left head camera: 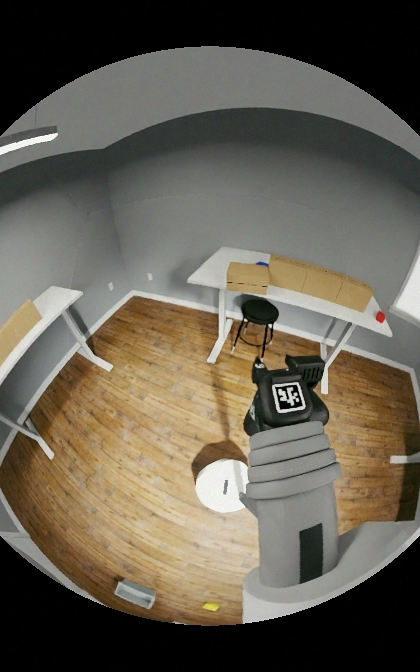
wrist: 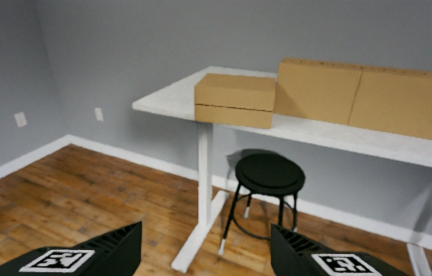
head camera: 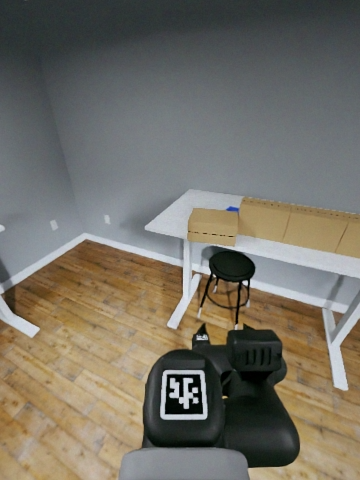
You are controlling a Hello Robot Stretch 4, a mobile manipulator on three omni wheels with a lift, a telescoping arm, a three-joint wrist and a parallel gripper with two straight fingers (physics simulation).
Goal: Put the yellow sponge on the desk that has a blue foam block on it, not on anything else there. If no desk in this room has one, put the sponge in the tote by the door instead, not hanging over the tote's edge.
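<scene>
The yellow sponge lies on the floor at the bottom of the left head view. A grey tote stands on the floor to its left. A blue piece shows partly behind cardboard boxes on the white desk along the back wall; the boxes hide most of it. My gripper is open and empty, in front of that desk and apart from it.
A low box and taller boxes stand on the desk. A red block is at its right end. A black stool stands at its front. Another desk with a box is left.
</scene>
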